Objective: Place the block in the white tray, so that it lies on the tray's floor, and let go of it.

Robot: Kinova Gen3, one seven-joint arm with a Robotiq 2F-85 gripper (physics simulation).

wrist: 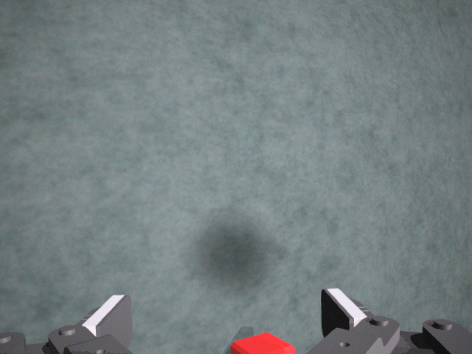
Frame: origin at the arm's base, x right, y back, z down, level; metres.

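Where they show: gripper, fingertip midpoint: (226, 314).
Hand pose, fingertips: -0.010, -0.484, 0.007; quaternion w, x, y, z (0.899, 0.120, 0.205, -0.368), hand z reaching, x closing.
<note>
After its pixels a point has its place, as x, y, z.
A red block (263, 344) {0.038, -0.487, 0.035} shows at the bottom edge of the wrist view, a little right of the middle; its lower part is cut off by the edge of the view. My gripper (226, 314) {-0.010, -0.484, 0.007} is wide open, with one finger to the left of the block and the other to its right. The block lies in the gap between the two fingers in this view, nearer the right finger, and neither finger touches it. The white tray does not show in the wrist view.
A grey-green mottled surface (240, 125) {-0.053, -0.579, 0.051} stretches under the gripper. A soft dark shadow lies on it above the block in the view, and a small shadow lies beside the block's upper left.
</note>
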